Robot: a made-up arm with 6 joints. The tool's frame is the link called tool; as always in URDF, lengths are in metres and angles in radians.
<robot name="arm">
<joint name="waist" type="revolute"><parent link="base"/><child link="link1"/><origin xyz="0.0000 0.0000 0.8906" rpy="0.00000 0.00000 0.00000"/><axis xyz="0 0 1"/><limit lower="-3.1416" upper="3.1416" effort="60" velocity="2.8"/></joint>
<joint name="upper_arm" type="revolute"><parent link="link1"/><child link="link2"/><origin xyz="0.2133 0.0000 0.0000" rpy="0.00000 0.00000 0.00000"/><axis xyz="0 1 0"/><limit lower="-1.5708" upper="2.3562" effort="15" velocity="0.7"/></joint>
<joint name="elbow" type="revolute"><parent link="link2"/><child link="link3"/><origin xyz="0.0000 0.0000 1.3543" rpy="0.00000 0.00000 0.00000"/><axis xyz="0 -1 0"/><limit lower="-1.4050" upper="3.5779" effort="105" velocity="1.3"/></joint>
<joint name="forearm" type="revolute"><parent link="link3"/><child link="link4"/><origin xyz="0.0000 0.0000 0.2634" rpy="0.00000 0.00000 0.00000"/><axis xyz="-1 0 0"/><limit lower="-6.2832" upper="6.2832" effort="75" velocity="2.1"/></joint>
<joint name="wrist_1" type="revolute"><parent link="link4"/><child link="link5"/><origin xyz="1.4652 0.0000 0.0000" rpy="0.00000 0.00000 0.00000"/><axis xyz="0 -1 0"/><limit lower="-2.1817" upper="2.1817" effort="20" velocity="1.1"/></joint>
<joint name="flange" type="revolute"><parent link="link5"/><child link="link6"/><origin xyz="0.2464 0.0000 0.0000" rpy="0.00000 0.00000 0.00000"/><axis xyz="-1 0 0"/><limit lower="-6.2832" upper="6.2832" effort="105" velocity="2.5"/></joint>
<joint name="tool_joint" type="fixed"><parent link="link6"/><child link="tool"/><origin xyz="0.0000 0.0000 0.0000" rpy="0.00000 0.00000 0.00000"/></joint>
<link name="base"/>
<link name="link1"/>
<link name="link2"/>
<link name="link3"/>
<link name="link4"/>
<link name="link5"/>
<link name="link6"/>
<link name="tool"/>
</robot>
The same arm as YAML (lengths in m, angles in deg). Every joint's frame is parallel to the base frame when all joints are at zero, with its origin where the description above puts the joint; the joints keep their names.
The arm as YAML. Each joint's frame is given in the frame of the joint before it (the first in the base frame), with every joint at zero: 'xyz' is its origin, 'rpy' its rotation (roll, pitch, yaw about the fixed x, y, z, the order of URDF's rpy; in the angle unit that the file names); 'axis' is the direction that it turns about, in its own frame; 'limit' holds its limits. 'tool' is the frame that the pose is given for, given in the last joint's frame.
units:
  length: m
  angle: deg
joints:
  - name: waist
    type: revolute
    origin:
      xyz: [0.0, 0.0, 0.8906]
      rpy: [0.0, 0.0, 0.0]
    axis: [0.0, 0.0, 1.0]
    limit:
      lower: -180.0
      upper: 180.0
  - name: upper_arm
    type: revolute
    origin:
      xyz: [0.2133, 0.0, 0.0]
      rpy: [0.0, 0.0, 0.0]
    axis: [0.0, 1.0, 0.0]
    limit:
      lower: -90.0
      upper: 135.0
  - name: elbow
    type: revolute
    origin:
      xyz: [0.0, 0.0, 1.3543]
      rpy: [0.0, 0.0, 0.0]
    axis: [0.0, -1.0, 0.0]
    limit:
      lower: -80.5
      upper: 205.0
  - name: forearm
    type: revolute
    origin:
      xyz: [0.0, 0.0, 0.2634]
      rpy: [0.0, 0.0, 0.0]
    axis: [-1.0, 0.0, 0.0]
    limit:
      lower: -360.0
      upper: 360.0
  - name: wrist_1
    type: revolute
    origin:
      xyz: [1.4652, 0.0, 0.0]
      rpy: [0.0, 0.0, 0.0]
    axis: [0.0, -1.0, 0.0]
    limit:
      lower: -125.0
      upper: 125.0
  - name: flange
    type: revolute
    origin:
      xyz: [0.2464, 0.0, 0.0]
      rpy: [0.0, 0.0, 0.0]
    axis: [-1.0, 0.0, 0.0]
    limit:
      lower: -360.0
      upper: 360.0
tool:
  origin:
    xyz: [0.0, 0.0, 0.0]
    rpy: [0.0, 0.0, 0.0]

